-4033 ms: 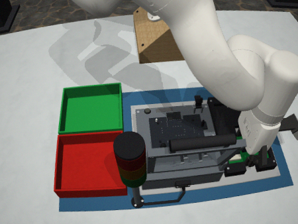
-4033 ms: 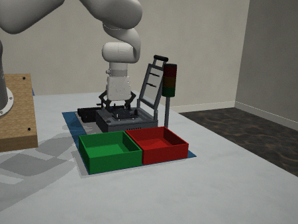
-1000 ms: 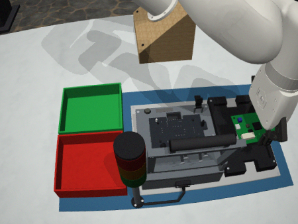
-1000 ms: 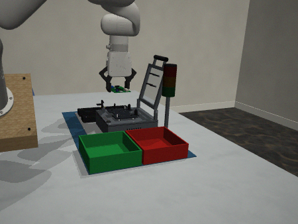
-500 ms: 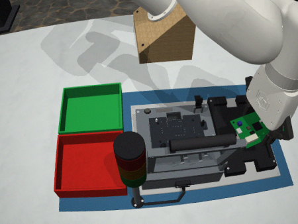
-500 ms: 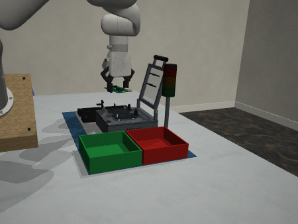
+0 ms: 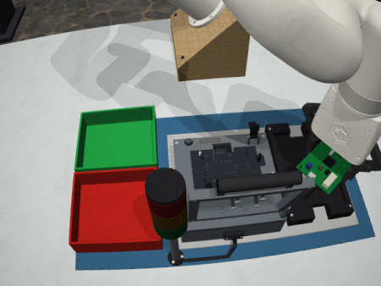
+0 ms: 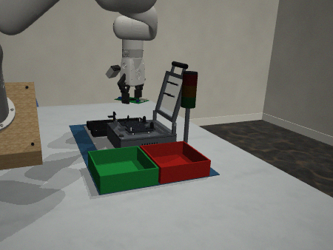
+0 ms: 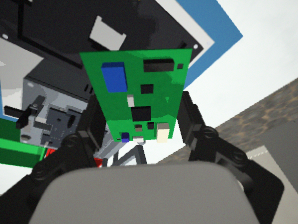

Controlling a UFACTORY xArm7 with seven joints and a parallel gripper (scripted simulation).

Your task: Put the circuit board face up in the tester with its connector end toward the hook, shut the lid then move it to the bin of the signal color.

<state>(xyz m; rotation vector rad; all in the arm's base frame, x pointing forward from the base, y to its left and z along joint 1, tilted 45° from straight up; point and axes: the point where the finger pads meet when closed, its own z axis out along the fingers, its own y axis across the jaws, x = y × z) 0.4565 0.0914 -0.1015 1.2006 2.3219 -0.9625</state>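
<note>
My hand is right at the green circuit board. Also, from my hand: tester plate 4 cm behind, 16 cm to the right, 5 cm below; tester lid 8 cm ahead, 17 cm to the right, 6 cm above; latch hook 10 cm behind, 11 cm to the right, 4 cm below.
</note>
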